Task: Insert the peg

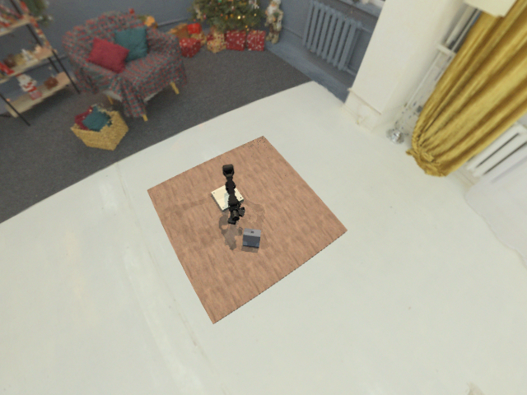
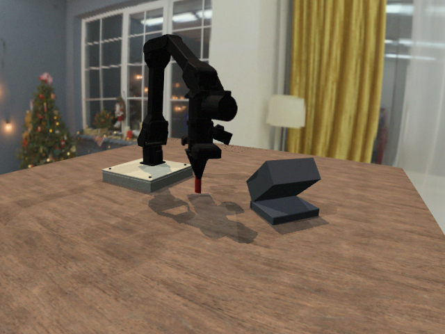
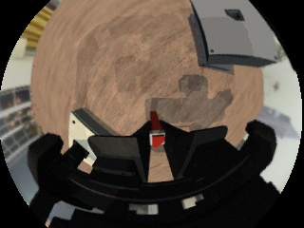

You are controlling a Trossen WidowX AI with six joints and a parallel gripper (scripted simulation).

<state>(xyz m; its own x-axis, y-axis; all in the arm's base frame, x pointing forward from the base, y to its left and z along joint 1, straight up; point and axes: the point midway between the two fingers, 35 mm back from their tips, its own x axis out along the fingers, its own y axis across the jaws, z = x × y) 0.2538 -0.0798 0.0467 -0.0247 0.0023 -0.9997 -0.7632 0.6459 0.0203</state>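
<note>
Right now my gripper tip is 21 cm short of the dark grey sloped panel, 4 cm to the right of it and 2 cm below it. Also, from my gripper tip: red peg: 2 cm above; then panel foot: 23 cm ahead, 3 cm to the left, 4 cm below.
</note>
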